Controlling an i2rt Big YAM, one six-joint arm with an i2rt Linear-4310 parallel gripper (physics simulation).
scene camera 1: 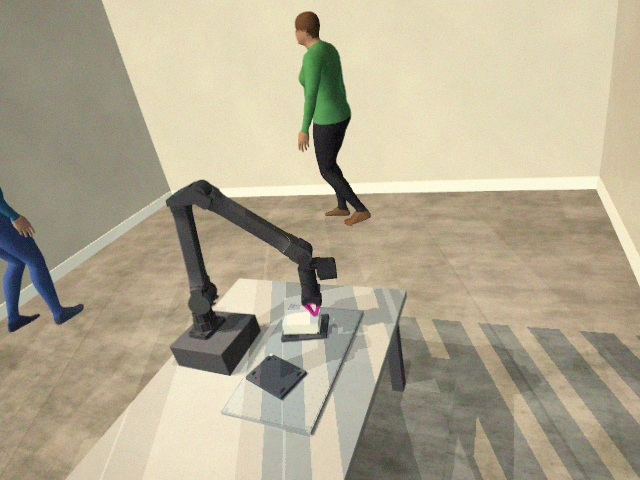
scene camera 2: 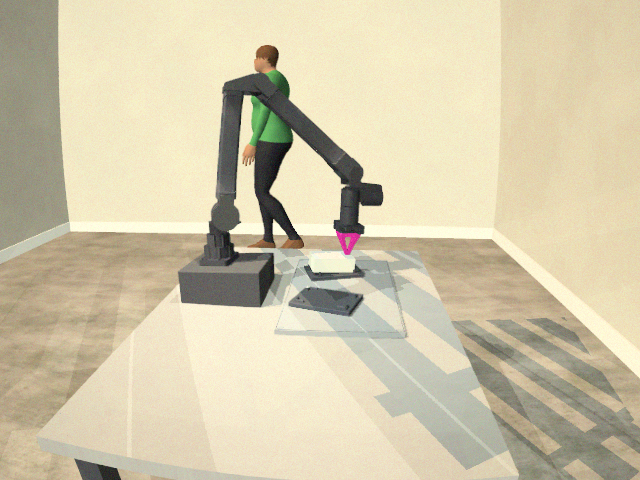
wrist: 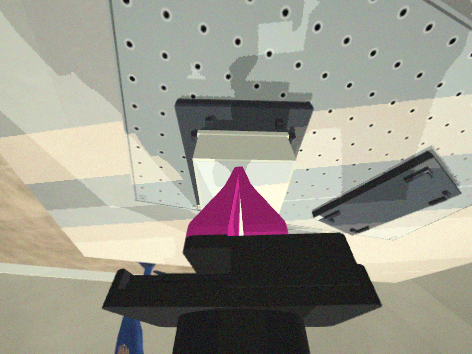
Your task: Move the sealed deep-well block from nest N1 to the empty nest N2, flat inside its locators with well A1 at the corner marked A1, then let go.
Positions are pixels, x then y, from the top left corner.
my gripper: shut, holds nothing
a white block (scene camera 2: 319, 261): on a dark nest plate (wrist: 192, 114)
